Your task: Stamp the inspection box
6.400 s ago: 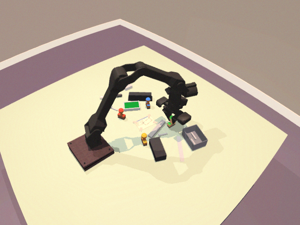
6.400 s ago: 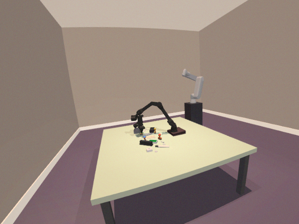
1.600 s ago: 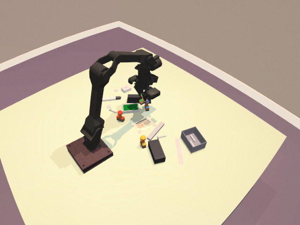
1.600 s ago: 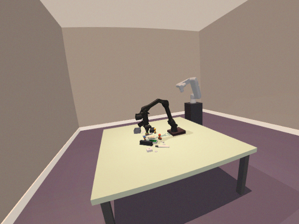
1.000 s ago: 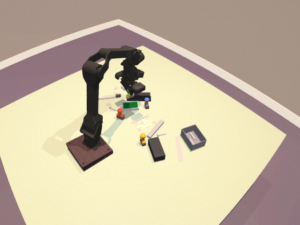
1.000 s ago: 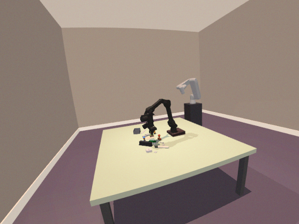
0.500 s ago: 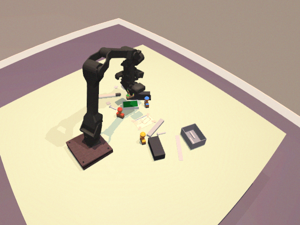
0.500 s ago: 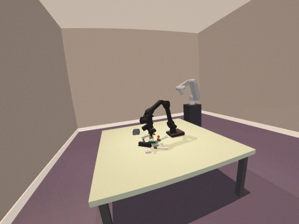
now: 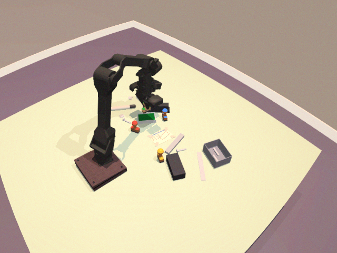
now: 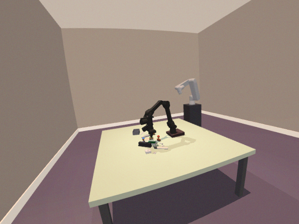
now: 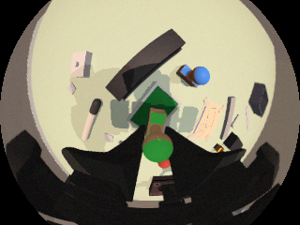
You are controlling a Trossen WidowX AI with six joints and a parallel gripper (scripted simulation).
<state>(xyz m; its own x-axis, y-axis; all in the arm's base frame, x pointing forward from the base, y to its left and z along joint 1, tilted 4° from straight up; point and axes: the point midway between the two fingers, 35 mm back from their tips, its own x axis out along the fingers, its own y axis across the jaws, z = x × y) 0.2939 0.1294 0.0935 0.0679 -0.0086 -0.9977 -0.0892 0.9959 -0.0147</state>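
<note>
Now: gripper tip 70 mm above the green ink pad. Round my gripper tip: blue-knobbed stamp: 80 mm ahead, 50 mm to the right, 50 mm below; long dark block: 80 mm ahead, 30 mm to the left, 60 mm below; green-knobbed PASS stamp: right at my gripper tip.
</note>
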